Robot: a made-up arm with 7 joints.
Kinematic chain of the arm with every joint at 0, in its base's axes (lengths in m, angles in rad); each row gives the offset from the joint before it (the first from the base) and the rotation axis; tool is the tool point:
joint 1: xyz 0 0 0.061 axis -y
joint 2: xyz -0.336 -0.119 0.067 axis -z
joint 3: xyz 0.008 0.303 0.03 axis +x
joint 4: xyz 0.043 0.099 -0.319 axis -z
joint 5: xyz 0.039 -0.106 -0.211 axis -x
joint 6: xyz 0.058 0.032 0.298 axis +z
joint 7: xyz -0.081 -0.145 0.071 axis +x
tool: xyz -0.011 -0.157 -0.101
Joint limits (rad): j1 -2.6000..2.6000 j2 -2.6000..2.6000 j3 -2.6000..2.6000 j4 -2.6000..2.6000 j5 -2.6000..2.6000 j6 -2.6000..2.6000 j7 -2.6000..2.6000
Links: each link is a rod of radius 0.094 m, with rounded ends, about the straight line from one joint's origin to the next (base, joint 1, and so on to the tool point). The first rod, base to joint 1, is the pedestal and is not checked.
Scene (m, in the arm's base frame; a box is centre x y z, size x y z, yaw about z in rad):
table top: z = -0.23
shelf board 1: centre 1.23 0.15 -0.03 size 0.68 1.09 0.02 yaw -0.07
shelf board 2: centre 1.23 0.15 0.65 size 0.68 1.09 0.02 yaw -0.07
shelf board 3: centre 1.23 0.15 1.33 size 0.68 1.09 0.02 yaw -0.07
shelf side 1: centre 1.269 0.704 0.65 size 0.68 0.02 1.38 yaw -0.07
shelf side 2: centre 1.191 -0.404 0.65 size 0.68 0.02 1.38 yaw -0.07
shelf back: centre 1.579 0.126 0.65 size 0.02 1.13 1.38 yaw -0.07
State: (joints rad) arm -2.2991 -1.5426 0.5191 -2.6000 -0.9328 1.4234 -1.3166
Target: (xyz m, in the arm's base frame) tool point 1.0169 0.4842 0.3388
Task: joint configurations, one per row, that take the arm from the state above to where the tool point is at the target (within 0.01 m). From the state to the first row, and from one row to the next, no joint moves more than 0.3 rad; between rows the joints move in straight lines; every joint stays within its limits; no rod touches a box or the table.
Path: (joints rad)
1: -2.1410 -1.4394 0.5073 -2.6000 -0.6723 1.5158 -1.3955
2: -1.9828 -1.3361 0.4954 -2.6000 -0.4118 1.6081 -1.4743
3: -1.8247 -1.2329 0.4836 -2.6000 -0.1513 1.7005 -1.5532
4: -1.9317 -1.0623 0.5769 -2.3886 -0.1567 1.5910 -1.6471
5: -2.0388 -0.8917 0.6703 -2.1773 -0.1622 1.4815 -1.7411
6: -2.1459 -0.7212 0.7636 -1.9659 -0.1676 1.3721 -1.8350
7: -2.2961 -0.8653 0.7502 -2.1076 -0.3361 1.4167 -1.6902
8: -2.4463 -1.0094 0.7367 -2.2493 -0.5045 1.4614 -1.5454

